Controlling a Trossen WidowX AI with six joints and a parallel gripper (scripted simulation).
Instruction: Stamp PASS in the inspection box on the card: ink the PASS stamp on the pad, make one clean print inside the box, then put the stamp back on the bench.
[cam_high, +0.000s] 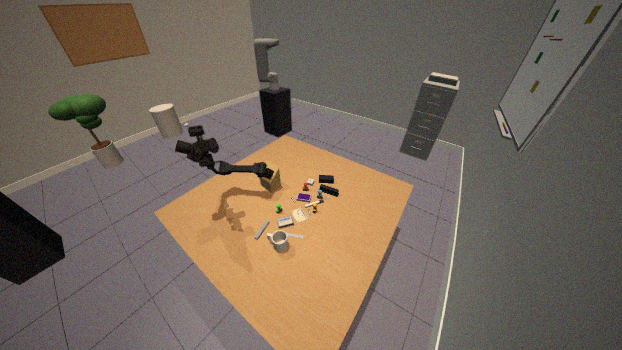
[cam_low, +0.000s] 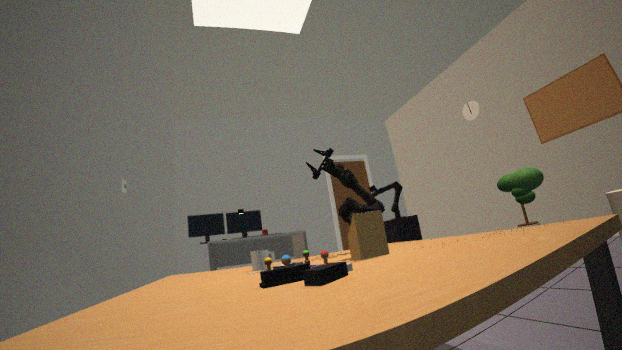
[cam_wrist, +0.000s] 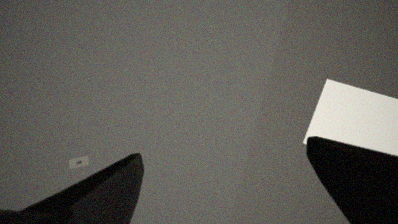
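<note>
Right now the green-knobbed pass stamp is 160 mm ahead of my gripper tip, 220 mm to the left of it and 530 mm below it. From my gripper tip the other things lie so: purple ink pad 220 mm ahead, 410 mm to the left, 550 mm below; then cream card 280 mm ahead, 280 mm to the left, 560 mm below; then white mug 320 mm ahead, 50 mm to the left, 520 mm below.
</note>
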